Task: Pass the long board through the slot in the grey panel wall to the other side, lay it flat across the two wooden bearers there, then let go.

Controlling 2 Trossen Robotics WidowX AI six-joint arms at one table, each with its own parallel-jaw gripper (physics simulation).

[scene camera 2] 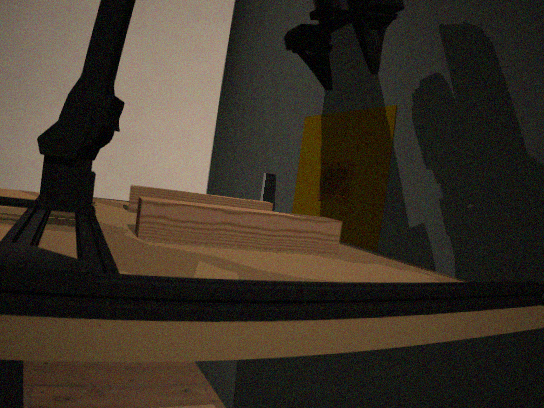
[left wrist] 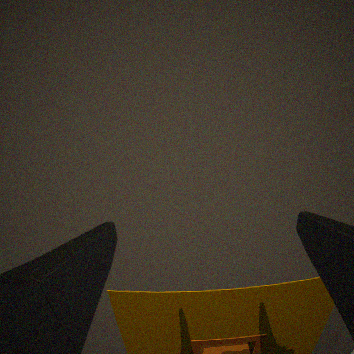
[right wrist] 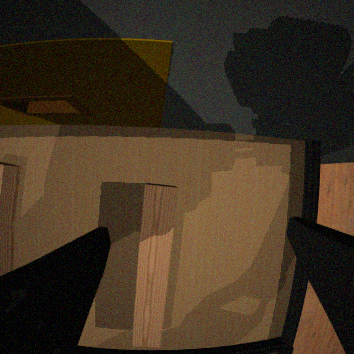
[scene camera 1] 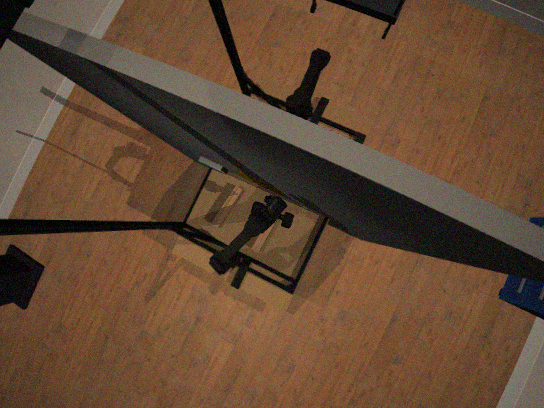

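The grey panel wall [scene camera 1: 300,132] [scene camera 2: 260,100] [left wrist: 200,125] [right wrist: 200,65] stands upright. Its yellow plate [scene camera 2: 307,165] [left wrist: 150,310] [right wrist: 145,65] surrounds the orange-edged slot, clear in the right wrist view and cut off at the bottom of the left wrist view. Two wooden bearers lie apart on the table: one bearer [scene camera 2: 240,227] [right wrist: 155,260] and a farther bearer [scene camera 2: 200,196] [right wrist: 6,220]. My right gripper [scene camera 2: 351,81] [right wrist: 199,232] is open and empty, pointing down above the bearers' side near the plate. My left gripper [left wrist: 208,227] is open and empty, facing the wall's other side. The long board does not show.
A black rail [scene camera 2: 250,300] runs along the table edge. A black post [scene camera 2: 107,45] rises at the left in scene camera 2. A small light bracket [scene camera 1: 212,163] is at the wall's foot. A blue object [scene camera 1: 525,292] stands at the far right.
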